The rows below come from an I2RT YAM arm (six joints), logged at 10 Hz.
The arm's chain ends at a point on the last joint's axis. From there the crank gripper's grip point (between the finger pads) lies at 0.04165 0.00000 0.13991 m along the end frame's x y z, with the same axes.
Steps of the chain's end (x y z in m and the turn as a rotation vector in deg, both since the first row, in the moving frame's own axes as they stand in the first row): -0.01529 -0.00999 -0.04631 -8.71 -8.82 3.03; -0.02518 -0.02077 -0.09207 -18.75 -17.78 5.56; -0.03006 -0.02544 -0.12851 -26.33 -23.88 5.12; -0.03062 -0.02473 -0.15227 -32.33 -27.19 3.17; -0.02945 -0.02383 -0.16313 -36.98 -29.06 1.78; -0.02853 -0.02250 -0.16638 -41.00 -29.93 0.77; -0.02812 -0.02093 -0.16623 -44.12 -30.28 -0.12
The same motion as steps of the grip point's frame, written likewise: -0.03776 0.01321 -0.04338 -8.71 -8.82 3.03; -0.07142 0.02732 -0.09423 -18.75 -17.78 5.56; -0.09107 0.03955 -0.13915 -26.33 -23.88 5.12; -0.09776 0.05289 -0.17120 -32.33 -27.19 3.17; -0.09910 0.06321 -0.18924 -36.98 -29.06 1.78; -0.09837 0.07234 -0.19896 -41.00 -29.93 0.77; -0.09707 0.07969 -0.20396 -44.12 -30.28 -0.12
